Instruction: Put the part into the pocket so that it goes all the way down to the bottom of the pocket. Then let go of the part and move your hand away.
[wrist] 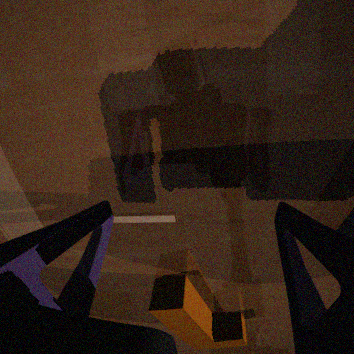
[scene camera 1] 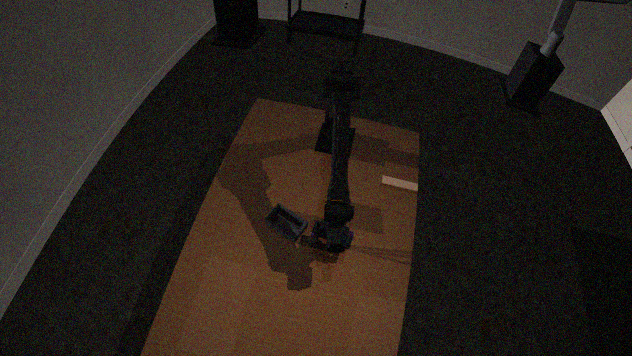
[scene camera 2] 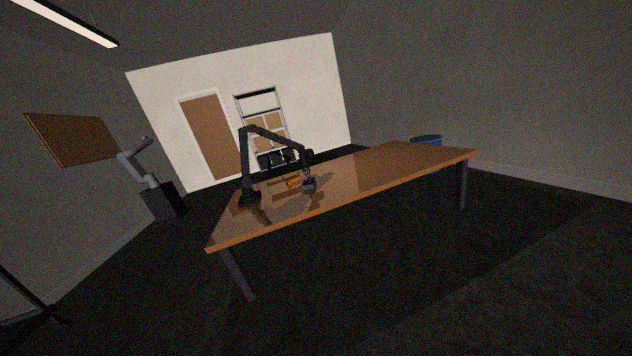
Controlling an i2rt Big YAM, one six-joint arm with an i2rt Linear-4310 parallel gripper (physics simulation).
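Where they show: gripper, fingertip midpoint: (wrist: 191, 210) (scene camera 2: 308, 176); arm's base, link origin: (scene camera 2: 249, 196).
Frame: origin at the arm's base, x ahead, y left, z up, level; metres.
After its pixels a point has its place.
The orange part (scene camera 2: 293, 181) @[x 0.357, y 0.088, z -0.018 m] (wrist: 197, 306) @[x 0.374, y 0.093, z -0.015 m] lies on the table at the lower middle of the wrist view, with dark patches on its blocky ends. In the scene camera 1 view the arm hides it. The dark grey pocket block (scene camera 1: 281, 230) @[x 0.501, y -0.092, z 0.006 m] (scene camera 2: 308, 186) @[x 0.444, y -0.156, z -0.005 m] sits on the table, left of the gripper in the scene camera 1 view. Its cavity faces up; its bottom is too dark to make out. My gripper (wrist: 191, 210) @[x 0.488, y 0.091, z -0.015 m] is open and empty, pointing down above the table. The part shows between and below the two fingertips in the wrist view, apart from both fingers.
A pale strip (scene camera 1: 400, 183) (wrist: 145, 219) lies on the wooden table (scene camera 1: 225, 305) @[x 0.834, y -0.203, z -0.029 m] (scene camera 2: 400, 162) @[x 1.165, y -0.217, z -0.028 m], near its right edge in the scene camera 1 view. Arm shadows darken the area around the part and pocket block. Another arm on a dark pedestal (scene camera 1: 532, 77) (scene camera 2: 162, 201) stands off the table.
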